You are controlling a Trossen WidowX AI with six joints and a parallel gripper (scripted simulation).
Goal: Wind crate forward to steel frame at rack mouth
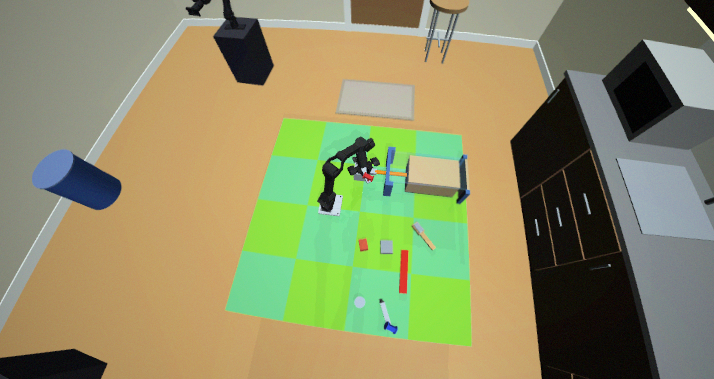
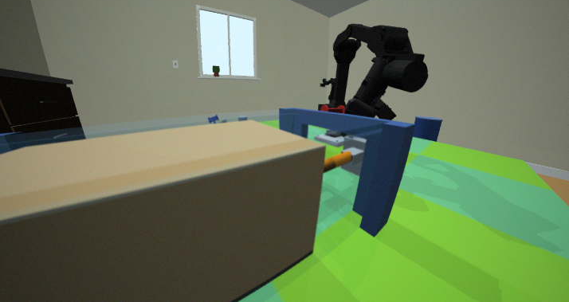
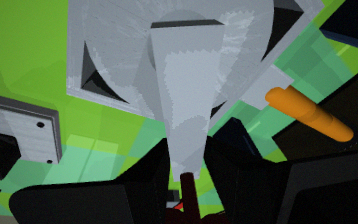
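The red knob lies 2 cm ahead of my gripper tip, 3 cm to the right of it and 5 cm above it. From my gripper tip the other things lie so: blue steel frame 12 cm ahead, 7 cm to the left, 2 cm above; grey winch 5 cm behind, 5 cm to the left, 6 cm below; red-knobbed crank handle 2 cm above.
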